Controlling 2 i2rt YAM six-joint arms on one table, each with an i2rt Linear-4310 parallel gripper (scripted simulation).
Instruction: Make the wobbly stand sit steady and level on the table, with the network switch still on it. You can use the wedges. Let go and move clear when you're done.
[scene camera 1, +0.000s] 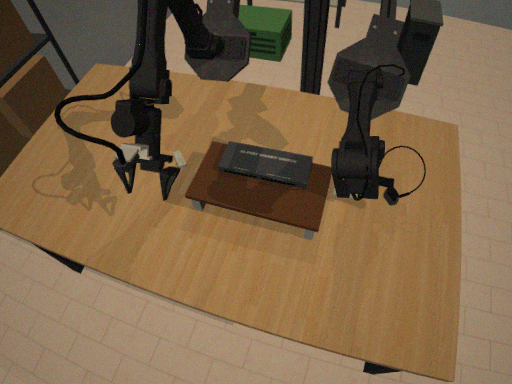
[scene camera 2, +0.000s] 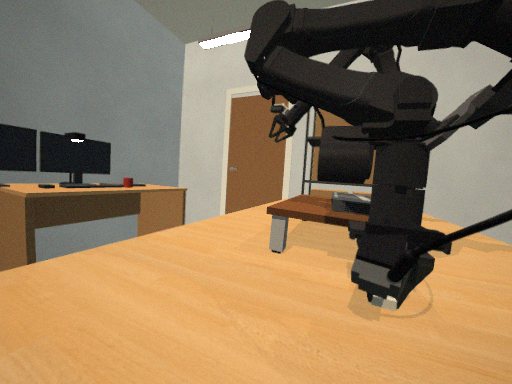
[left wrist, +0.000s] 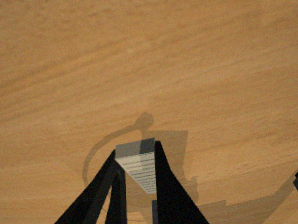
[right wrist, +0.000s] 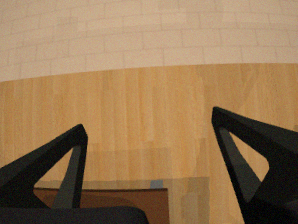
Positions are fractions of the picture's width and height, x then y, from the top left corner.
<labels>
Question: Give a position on a dark network switch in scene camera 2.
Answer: At 0.68, 0.53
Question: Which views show the dark network switch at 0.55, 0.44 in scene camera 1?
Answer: Scene camera 1 and scene camera 2 only.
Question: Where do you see a brown stand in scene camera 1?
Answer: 0.59, 0.54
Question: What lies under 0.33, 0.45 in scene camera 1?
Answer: My right gripper.
</labels>
